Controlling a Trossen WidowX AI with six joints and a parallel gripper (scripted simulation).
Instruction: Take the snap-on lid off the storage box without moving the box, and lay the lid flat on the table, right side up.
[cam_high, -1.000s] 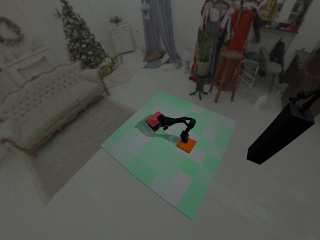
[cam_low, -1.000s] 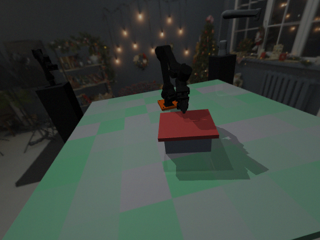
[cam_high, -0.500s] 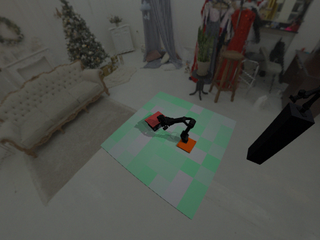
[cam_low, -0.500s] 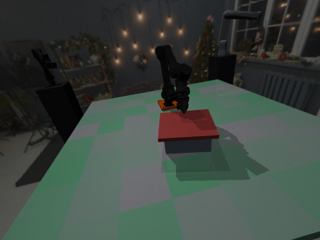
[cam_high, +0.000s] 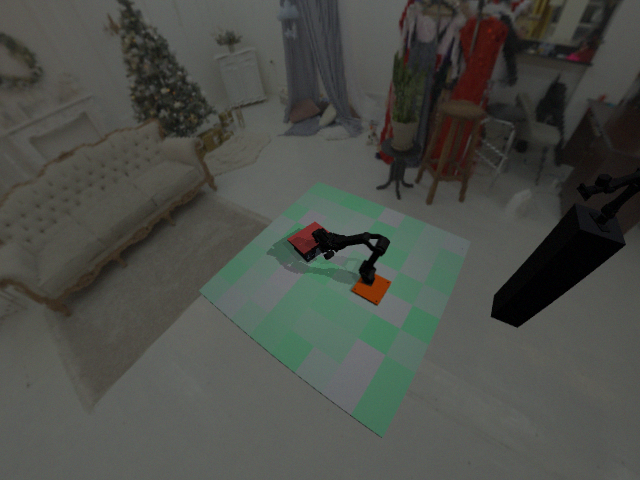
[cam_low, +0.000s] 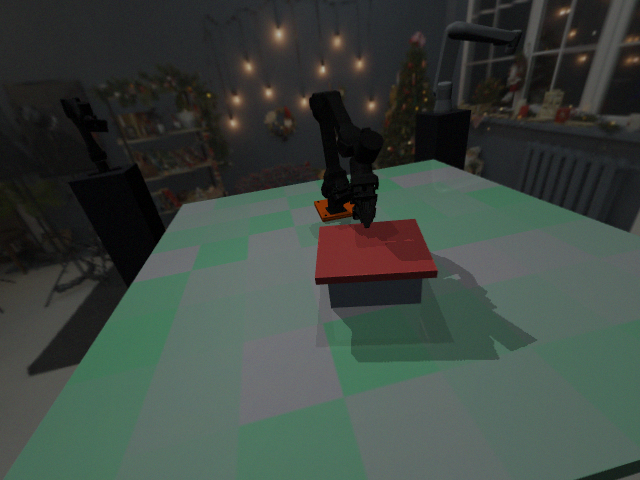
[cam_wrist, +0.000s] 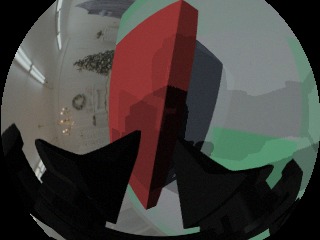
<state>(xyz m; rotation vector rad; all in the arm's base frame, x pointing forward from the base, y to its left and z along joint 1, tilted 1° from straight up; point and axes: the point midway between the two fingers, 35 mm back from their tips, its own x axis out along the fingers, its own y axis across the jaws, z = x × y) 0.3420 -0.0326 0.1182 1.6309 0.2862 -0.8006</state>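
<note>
The lid lies 70 mm ahead of my gripper tip and 30 mm to the right of it. From my gripper tip the other things lie so: storage box (70 mm ahead, 60 mm below, 20 mm to the right).
</note>
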